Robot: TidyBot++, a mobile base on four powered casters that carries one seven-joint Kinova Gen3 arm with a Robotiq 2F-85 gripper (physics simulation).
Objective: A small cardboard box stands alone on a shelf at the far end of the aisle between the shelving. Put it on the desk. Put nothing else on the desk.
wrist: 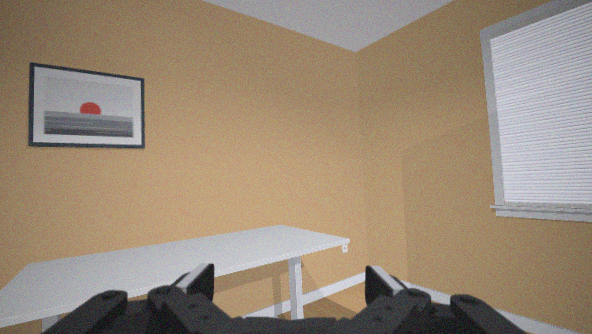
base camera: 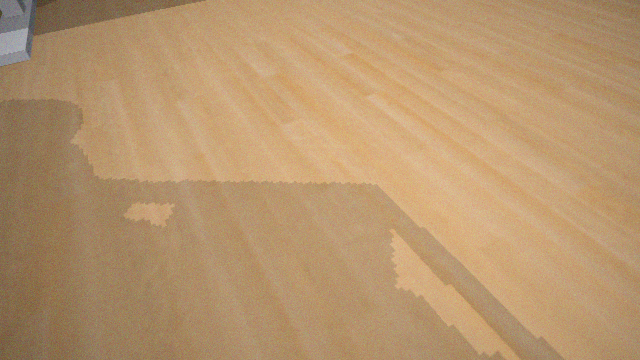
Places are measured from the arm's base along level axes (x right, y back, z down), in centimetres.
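Where they show: gripper, fingertip midpoint: (wrist: 290,282).
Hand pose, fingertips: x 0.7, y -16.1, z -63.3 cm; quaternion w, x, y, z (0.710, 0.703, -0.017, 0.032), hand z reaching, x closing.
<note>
After its pixels a point has its place.
A white desk (wrist: 165,257) @[x -61.5, y -139.5, z -32.3 cm] stands along the wall in the lower left of the wrist view; the part of its top that shows bears no object. My gripper (wrist: 290,282) @[x 0.7, y -16.1, z -63.3 cm] is open with nothing between its fingers. The fingers stand in front of the desk's right part in the wrist view, apart from it. The small cardboard box and its shelf do not show in either view.
A framed picture (wrist: 90,125) @[x -108.6, y -153.5, z -105.0 cm] hangs on the wall above the desk. A window with blinds (wrist: 545,120) @[x 166.2, y -154.3, z -97.9 cm] is on the right wall. A pale grey-white piece (base camera: 14,42) stands on the wooden floor (base camera: 325,110) @[x -4.4, y -64.5, z 39.7 cm] at the base view's top left corner. A shadow lies across the floor.
</note>
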